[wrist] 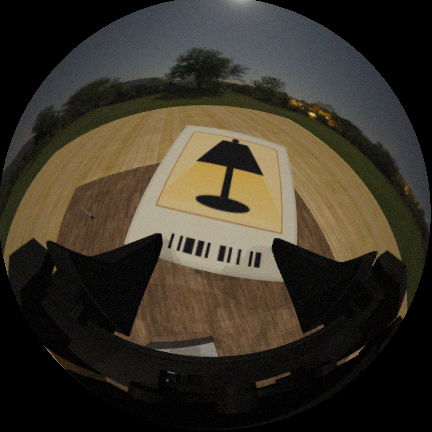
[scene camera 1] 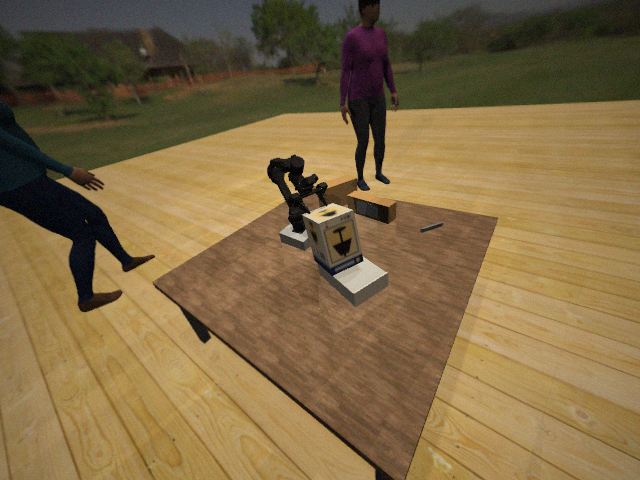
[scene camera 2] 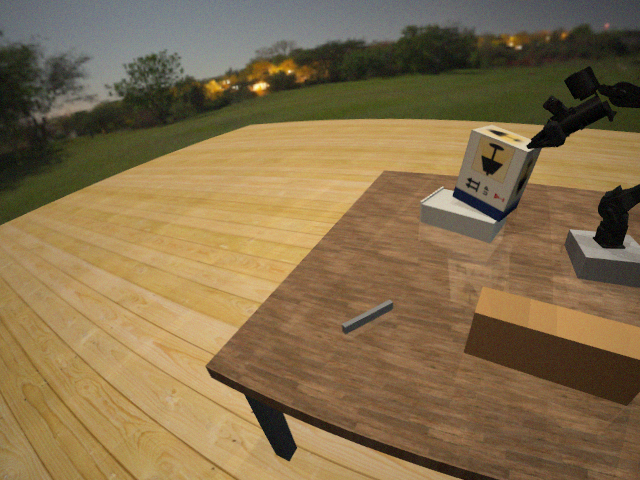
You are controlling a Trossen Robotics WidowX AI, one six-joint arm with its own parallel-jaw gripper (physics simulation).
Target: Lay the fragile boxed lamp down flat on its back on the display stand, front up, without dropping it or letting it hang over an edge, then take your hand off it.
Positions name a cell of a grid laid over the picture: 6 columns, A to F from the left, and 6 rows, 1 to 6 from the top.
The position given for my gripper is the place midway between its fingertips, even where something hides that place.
Scene:
my gripper: wrist D4; scene camera 1 C3; scene camera 2 E2

